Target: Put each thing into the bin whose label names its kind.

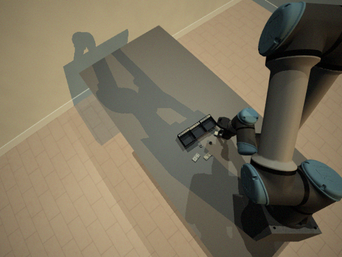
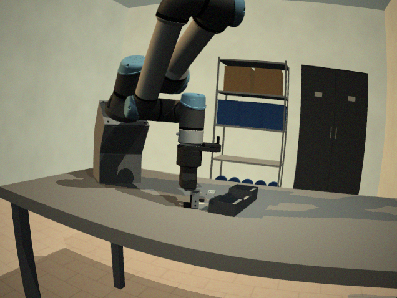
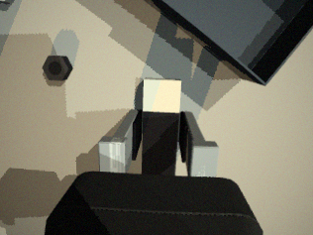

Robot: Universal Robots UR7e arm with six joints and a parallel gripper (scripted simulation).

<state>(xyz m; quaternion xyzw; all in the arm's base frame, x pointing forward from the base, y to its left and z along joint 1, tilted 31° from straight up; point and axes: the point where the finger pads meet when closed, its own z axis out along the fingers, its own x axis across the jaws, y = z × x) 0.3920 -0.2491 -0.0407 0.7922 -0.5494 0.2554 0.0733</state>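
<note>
Right now the pale hex nut is 130 mm to the left of my hand, 60 mm ahead of it and 20 mm below it. Also, from my hand: dark hex nut 80 mm to the left, 20 mm below, 20 mm ahead.
</note>
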